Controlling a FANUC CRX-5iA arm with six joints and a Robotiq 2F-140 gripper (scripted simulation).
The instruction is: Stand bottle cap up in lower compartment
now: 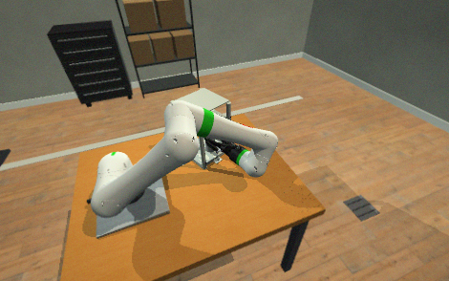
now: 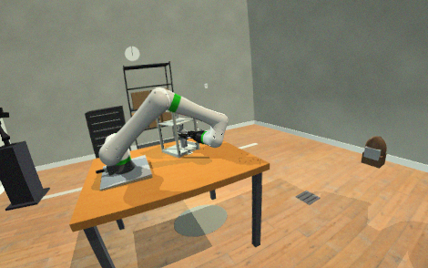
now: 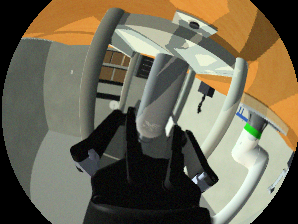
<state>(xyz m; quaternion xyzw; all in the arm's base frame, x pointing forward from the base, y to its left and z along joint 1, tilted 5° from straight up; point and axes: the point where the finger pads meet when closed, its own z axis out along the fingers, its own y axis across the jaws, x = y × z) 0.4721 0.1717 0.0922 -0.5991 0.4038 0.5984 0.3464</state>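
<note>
My gripper is now 10 mm below the pale grey bottle. Also, from my hand: shelving unit 20 mm behind, 50 mm to the left, 20 mm above.
</note>
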